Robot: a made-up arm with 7 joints.
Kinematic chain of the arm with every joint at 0, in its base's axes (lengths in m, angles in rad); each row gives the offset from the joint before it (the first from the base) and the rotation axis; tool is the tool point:
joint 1: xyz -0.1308 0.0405 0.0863 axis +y
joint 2: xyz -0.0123 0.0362 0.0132 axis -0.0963 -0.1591 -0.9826
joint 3: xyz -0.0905 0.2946 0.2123 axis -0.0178 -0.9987 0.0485
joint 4: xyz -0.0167 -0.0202 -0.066 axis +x
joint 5: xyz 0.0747 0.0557 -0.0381 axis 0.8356 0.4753 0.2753
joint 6: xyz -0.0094 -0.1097 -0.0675 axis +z
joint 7: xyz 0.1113 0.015 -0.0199 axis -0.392 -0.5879 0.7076
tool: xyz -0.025 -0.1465 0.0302
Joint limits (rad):
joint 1: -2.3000..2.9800
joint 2: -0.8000..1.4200
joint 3: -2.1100..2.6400
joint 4: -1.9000..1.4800
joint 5: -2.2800..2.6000
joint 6: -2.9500..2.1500
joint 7: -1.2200..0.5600
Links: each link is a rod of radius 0.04 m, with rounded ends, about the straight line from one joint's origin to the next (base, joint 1, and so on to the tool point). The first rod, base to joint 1, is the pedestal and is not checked.
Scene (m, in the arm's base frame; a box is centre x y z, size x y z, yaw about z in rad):
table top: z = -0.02
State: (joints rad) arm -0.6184 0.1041 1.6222 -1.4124 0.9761 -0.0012 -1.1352
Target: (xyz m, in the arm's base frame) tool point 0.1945 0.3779 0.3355
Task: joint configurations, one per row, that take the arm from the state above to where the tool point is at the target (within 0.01 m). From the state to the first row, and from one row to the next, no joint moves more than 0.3 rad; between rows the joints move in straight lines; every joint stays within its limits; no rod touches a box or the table.
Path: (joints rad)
1: -0.3939 0.1022 1.6751 -1.1350 1.1392 0.0937 -1.0139
2: -0.1694 0.1003 1.7280 -0.8577 1.3023 0.1885 -0.8926
3: 0.0551 0.0984 1.7808 -0.5803 1.4654 0.2834 -0.7713
4: 0.2795 0.0965 1.8337 -0.3030 1.6286 0.3783 -0.6500

